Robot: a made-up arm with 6 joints. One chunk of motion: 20 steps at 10 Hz.
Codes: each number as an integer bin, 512 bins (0 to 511) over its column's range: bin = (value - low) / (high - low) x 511, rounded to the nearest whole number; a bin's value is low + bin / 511 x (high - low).
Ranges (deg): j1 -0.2..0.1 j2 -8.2..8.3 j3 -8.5..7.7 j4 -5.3..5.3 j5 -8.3..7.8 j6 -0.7..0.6
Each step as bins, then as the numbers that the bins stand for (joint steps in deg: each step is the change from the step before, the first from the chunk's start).
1 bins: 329 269 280 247 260 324
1 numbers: -0.007 0.486 0.377 -0.176 -0.108 0.124
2 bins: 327 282 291 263 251 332
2 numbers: -0.008 0.906 0.725 0.156 -0.392 0.145
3 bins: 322 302 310 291 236 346
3 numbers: -0.011 1.551 1.328 0.736 -0.864 0.180
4 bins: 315 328 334 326 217 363
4 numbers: -0.015 2.391 2.089 1.462 -1.463 0.223
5 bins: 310 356 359 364 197 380
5 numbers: -0.018 3.295 2.881 2.251 -2.093 0.267
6 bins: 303 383 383 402 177 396
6 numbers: -0.022 4.167 3.642 3.039 -2.723 0.307
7 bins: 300 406 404 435 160 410
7 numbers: -0.024 4.910 4.308 3.723 -3.259 0.343
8 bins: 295 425 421 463 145 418
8 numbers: -0.027 5.523 4.847 4.304 -3.732 0.363
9 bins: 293 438 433 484 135 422
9 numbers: -0.028 5.943 5.227 4.740 -4.047 0.374
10 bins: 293 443 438 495 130 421
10 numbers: -0.028 6.104 5.386 4.968 -4.204 0.371
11 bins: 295 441 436 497 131 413
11 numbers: -0.027 6.040 5.322 5.010 -4.173 0.351
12 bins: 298 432 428 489 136 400
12 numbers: -0.025 5.749 5.069 4.844 -4.015 0.318
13 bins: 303 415 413 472 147 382
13 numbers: -0.022 5.200 4.593 4.491 -3.668 0.272
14 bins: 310 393 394 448 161 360
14 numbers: -0.018 4.490 3.991 3.993 -3.227 0.216
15 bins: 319 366 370 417 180 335
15 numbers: -0.013 3.618 3.230 3.350 -2.629 0.152
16 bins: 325 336 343 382 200 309
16 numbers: -0.009 2.649 2.374 2.624 -1.999 0.086
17 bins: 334 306 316 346 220 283
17 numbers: -0.004 1.681 1.518 1.877 -1.368 0.020
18 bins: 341 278 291 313 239 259
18 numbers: 0.000 0.777 0.725 1.193 -0.770 -0.041
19 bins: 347 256 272 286 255 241
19 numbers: 0.004 0.066 0.123 0.633 -0.266 -0.087
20 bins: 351 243 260 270 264 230
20 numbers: 0.006 -0.354 -0.257 0.301 0.018 -0.115
